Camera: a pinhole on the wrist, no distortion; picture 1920 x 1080 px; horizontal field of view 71.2 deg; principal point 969.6 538.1 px. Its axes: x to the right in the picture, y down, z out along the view. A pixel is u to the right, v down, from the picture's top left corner.
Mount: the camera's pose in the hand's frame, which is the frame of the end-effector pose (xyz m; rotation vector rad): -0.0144 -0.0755 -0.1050 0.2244 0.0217 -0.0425
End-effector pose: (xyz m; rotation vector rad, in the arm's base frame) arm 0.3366 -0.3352 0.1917 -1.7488 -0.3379 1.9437
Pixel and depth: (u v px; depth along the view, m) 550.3 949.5 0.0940
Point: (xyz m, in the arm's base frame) 0.3580 -0.3005 0.2593
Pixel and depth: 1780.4 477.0 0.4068
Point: 0.0880 -0.0085 0.1260
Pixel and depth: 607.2 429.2 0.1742
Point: 0.3029 -0.2501 0.3142
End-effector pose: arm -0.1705 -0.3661 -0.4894 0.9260 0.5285 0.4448
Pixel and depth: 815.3 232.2 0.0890
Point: -0.1876 -0.4263 -0.5910
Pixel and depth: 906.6 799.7 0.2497
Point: -0.0848 -0.5153 -0.4810
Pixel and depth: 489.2 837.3 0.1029
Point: -0.1979 -0.4341 -0.5399
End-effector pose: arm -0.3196 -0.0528 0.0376 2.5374 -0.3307 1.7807
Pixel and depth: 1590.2 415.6 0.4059
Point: 0.0347 0.0846 0.1288
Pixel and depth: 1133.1 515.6 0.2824
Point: -0.1287 0.0607 0.0167
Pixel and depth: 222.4 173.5 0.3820
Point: -0.1139 0.1954 -0.2334
